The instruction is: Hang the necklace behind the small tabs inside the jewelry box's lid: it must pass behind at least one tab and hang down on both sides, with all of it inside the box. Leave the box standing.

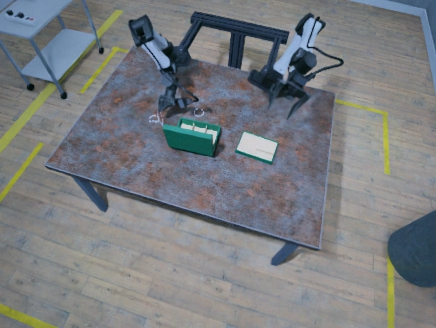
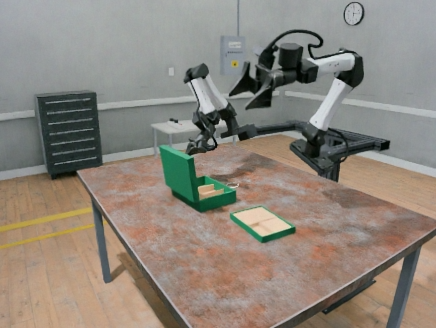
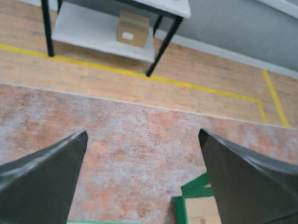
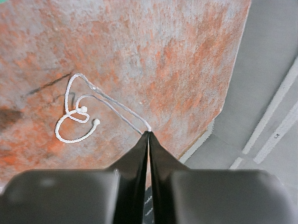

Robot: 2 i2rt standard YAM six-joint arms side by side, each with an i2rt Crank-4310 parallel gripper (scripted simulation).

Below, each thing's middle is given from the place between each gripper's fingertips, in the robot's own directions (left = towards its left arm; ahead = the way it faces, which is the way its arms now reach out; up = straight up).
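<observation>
Green jewelry box (image 1: 198, 137), from my right hand: 22 cm to the left, 4 cm ahead, 1 cm below.
My left gripper (image 2: 236, 101) in sight, 7 cm past the green jewelry box, 40 cm to the left of it, 36 cm above it.
</observation>
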